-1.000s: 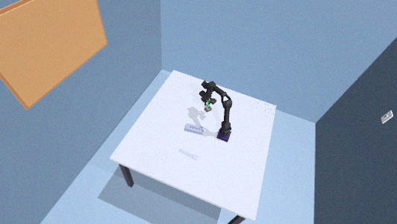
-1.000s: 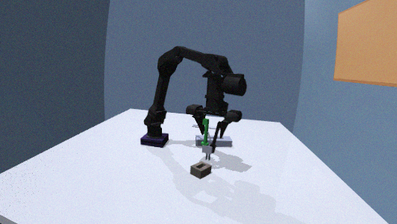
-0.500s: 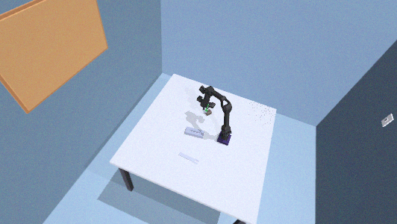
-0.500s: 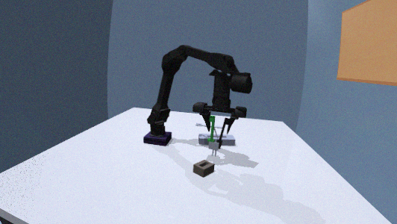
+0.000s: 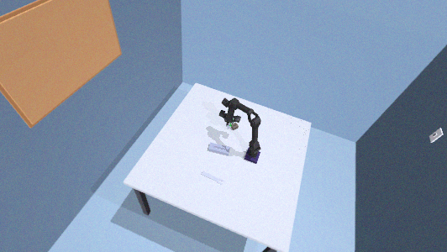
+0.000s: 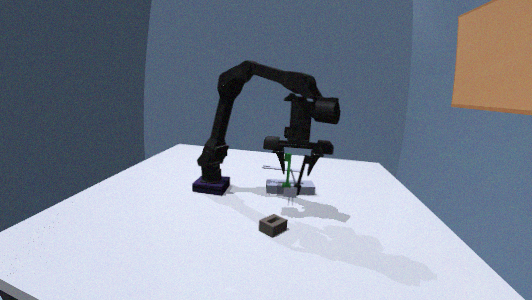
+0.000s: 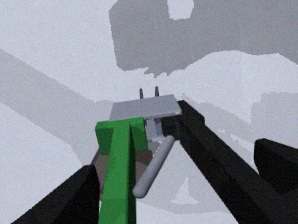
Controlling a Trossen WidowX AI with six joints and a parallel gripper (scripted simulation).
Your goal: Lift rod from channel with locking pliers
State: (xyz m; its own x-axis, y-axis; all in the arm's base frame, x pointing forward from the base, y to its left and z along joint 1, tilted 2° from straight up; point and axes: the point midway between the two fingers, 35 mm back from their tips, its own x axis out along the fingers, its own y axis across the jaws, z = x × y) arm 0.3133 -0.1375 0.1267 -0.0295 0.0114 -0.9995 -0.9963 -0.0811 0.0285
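The grey channel block is 2 cm behind my gripper tip, 22 cm to the left of it and 12 cm below it. The rest, counted from my gripper tip: brown holster (4 cm behind, 9 cm to the right, 13 cm below); black handle (2 cm ahead); thin grey lever (1 cm behind).
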